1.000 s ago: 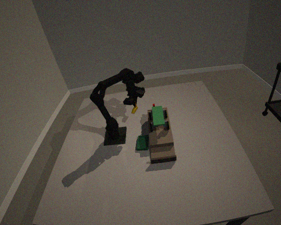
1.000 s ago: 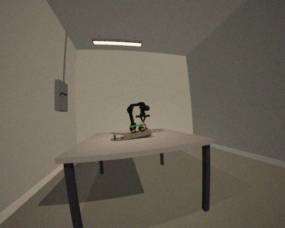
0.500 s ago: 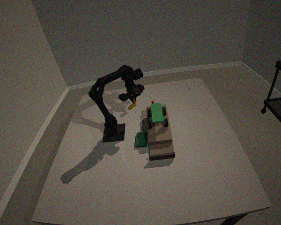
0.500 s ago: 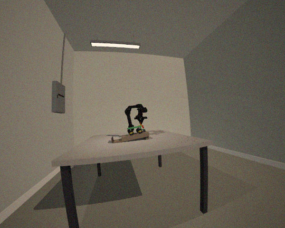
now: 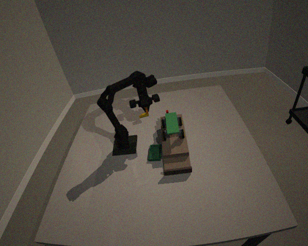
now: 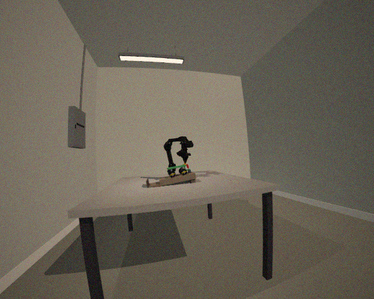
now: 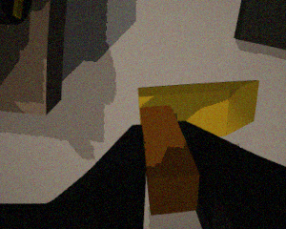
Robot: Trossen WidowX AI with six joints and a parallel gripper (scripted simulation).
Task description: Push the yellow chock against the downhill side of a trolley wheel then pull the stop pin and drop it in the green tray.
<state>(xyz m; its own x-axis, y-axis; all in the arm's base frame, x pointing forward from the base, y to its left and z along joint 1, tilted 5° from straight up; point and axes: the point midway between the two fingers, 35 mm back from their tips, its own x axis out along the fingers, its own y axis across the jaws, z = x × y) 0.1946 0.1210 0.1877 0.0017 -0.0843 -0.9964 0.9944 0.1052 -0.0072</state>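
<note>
The green-topped trolley is 140 mm ahead of my gripper tip, 120 mm to the right of it and 60 mm below it. Round my gripper tip: yellow chock (20 mm behind, 10 mm below); then red-headed stop pin (130 mm ahead, 10 mm to the right, 40 mm below); then wooden ramp (140 mm ahead, 130 mm to the right, 130 mm below).
</note>
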